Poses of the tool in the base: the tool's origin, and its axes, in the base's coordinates. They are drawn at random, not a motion.
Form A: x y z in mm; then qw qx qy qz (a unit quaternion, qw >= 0).
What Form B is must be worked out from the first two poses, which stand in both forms.
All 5 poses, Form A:
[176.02 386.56 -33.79 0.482 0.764 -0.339 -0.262]
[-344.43 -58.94 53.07 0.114 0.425 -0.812 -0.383]
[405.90 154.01 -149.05 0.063 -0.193 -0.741 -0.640]
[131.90 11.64 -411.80 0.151 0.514 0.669 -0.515]
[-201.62 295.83 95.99 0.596 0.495 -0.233 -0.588]
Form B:
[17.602 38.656 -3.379 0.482 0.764 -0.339 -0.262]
[-34.443 -5.894 5.307 0.114 0.425 -0.812 -0.383]
[40.590 15.401 -14.905 0.063 -0.193 -0.741 -0.640]
[13.190 1.164 -41.180 0.151 0.514 0.669 -0.515]
[-20.162 29.583 9.599 0.596 0.495 -0.233 -0.588]

